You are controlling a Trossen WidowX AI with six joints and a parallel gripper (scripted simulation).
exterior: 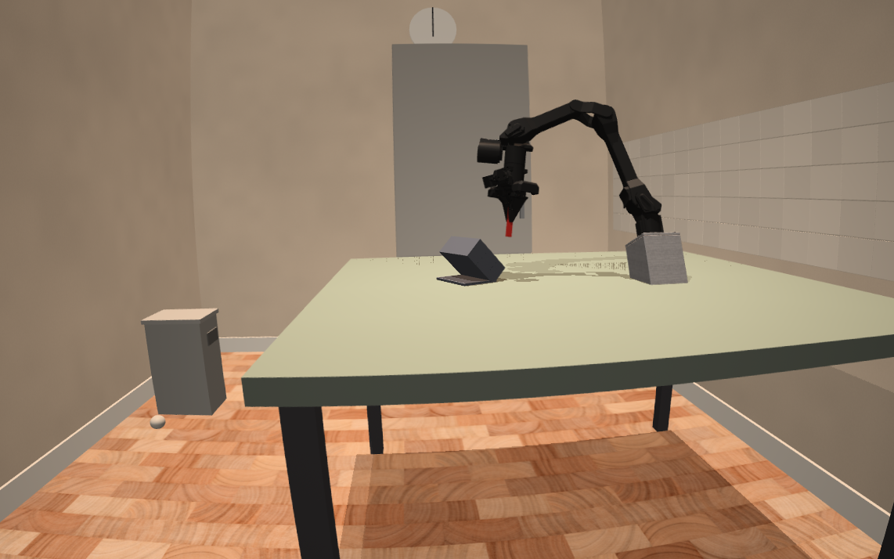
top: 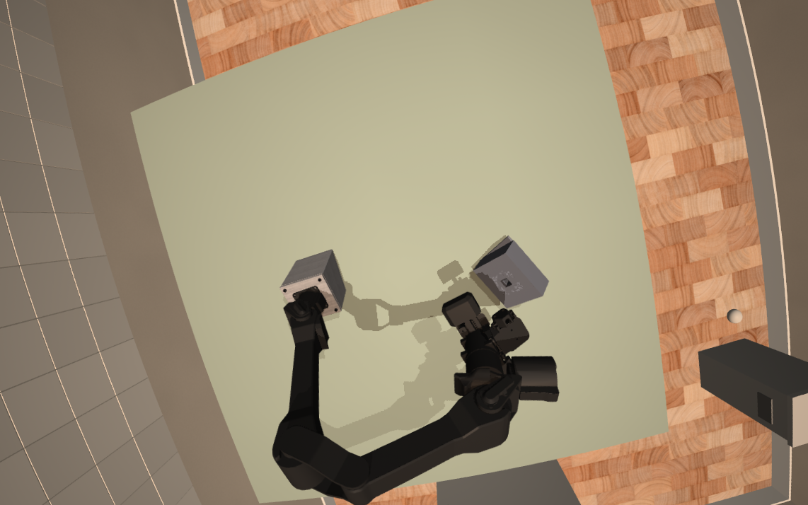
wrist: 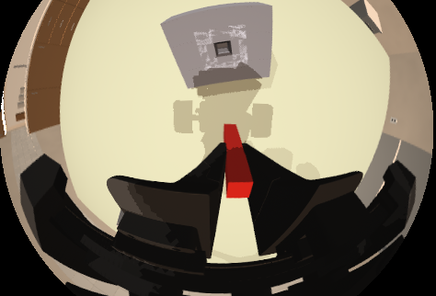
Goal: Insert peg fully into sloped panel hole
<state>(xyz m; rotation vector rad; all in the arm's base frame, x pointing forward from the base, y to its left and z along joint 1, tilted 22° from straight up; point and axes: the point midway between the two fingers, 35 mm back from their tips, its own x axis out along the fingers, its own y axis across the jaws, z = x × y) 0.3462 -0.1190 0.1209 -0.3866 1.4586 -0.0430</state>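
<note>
Right now my hand is 3 cm above the red peg.
</note>
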